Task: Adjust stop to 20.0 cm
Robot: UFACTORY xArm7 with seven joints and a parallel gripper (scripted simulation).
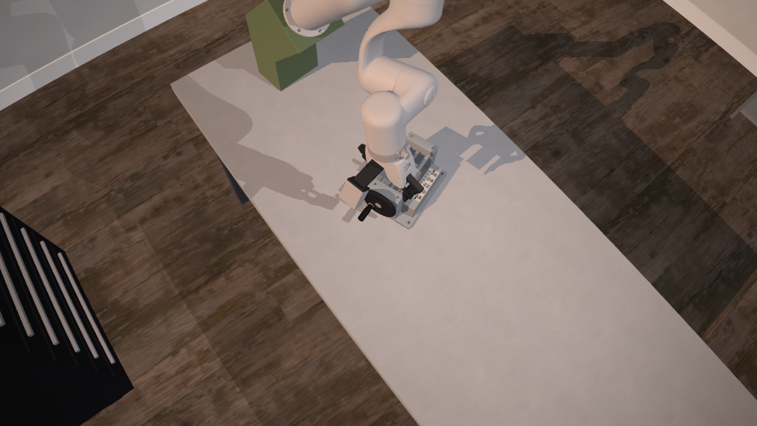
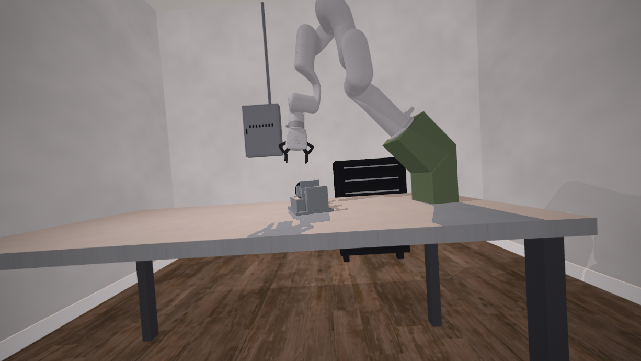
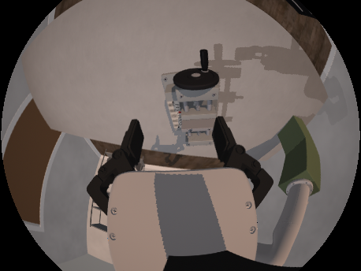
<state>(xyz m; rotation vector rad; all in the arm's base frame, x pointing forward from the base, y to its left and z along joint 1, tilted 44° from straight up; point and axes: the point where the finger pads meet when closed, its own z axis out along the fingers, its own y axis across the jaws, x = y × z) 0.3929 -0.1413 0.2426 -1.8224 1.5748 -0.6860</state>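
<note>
Right now the handwheel knob is 4 cm behind my hand, 4 cm to the right of it and 17 cm below it. Round my hand: black handwheel 4 cm behind, 2 cm to the right, 16 cm below; then grey stop block 4 cm behind, 10 cm to the left, 13 cm below.
</note>
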